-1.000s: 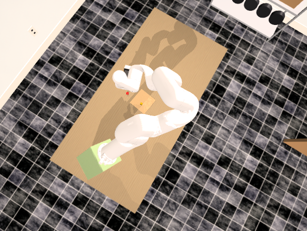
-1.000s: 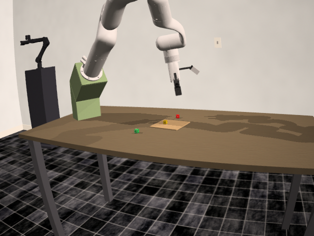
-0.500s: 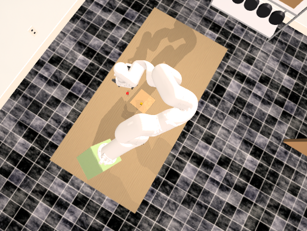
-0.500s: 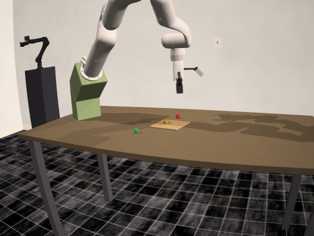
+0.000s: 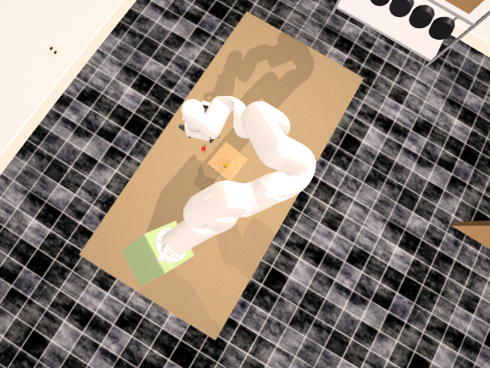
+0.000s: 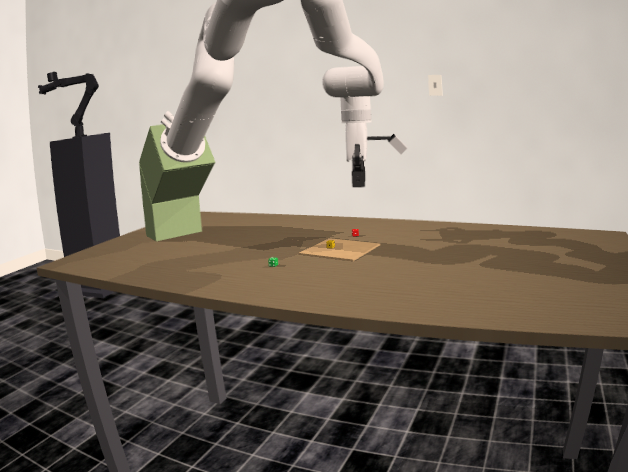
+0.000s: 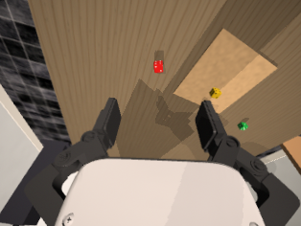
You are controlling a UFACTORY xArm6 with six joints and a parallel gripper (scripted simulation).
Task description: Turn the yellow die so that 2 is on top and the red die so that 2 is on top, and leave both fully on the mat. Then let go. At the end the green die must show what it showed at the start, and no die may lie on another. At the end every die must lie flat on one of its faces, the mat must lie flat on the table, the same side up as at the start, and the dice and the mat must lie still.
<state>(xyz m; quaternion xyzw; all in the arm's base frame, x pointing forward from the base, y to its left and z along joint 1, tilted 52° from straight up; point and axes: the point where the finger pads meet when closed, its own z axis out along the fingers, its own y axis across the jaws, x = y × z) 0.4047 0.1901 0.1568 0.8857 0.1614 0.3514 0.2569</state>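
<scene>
Right now the red die is 10 mm behind my hand and 130 mm below it. The rest, counted from my hand: green die (140 mm behind, 270 mm to the right, 130 mm below); tan mat (30 mm behind, 130 mm to the right, 140 mm below); yellow die (50 mm behind, 130 mm to the right, 130 mm below).
</scene>
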